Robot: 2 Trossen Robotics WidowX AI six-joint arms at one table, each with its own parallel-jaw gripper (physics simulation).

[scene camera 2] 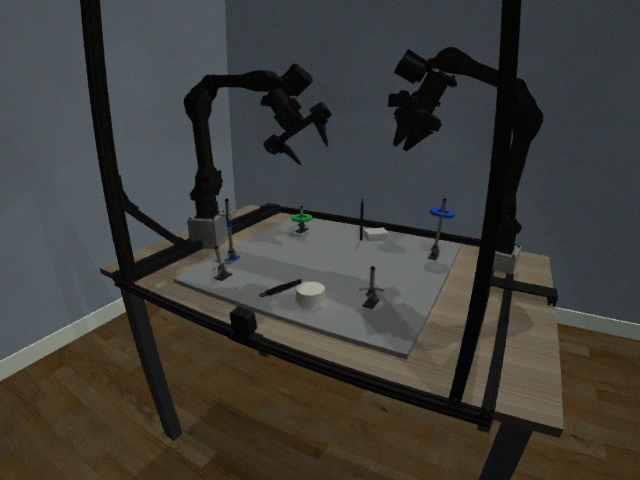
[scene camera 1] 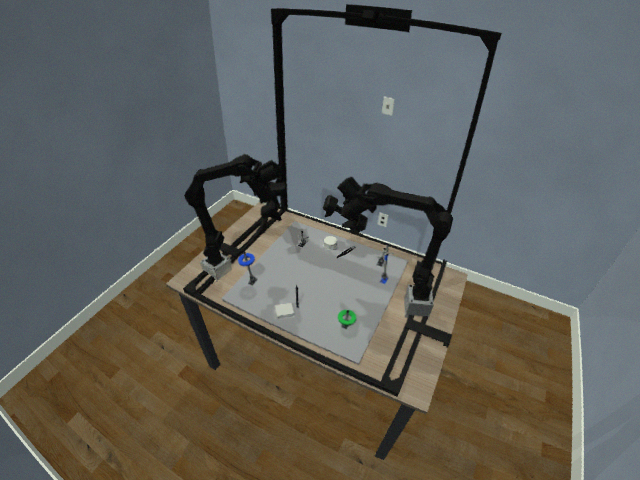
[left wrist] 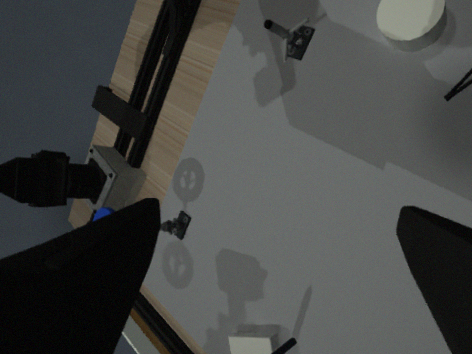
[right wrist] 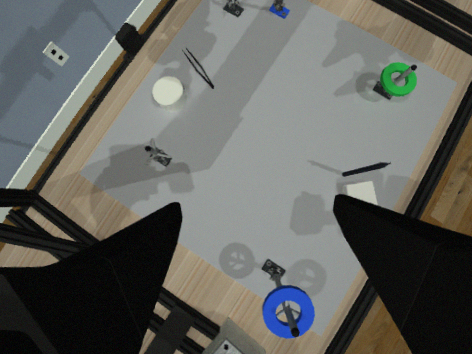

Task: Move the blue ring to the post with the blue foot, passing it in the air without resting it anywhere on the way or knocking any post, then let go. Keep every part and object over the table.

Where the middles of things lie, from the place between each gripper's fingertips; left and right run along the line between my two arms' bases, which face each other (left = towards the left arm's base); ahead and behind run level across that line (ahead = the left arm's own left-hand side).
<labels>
My right hand is 22 cm short of the green ring point(right wrist: 385, 78), 33 cm to the right of it and 28 cm above it.
My left gripper is now 260 mm short of the green ring, 260 mm above it and 120 mm to the right of it.
</labels>
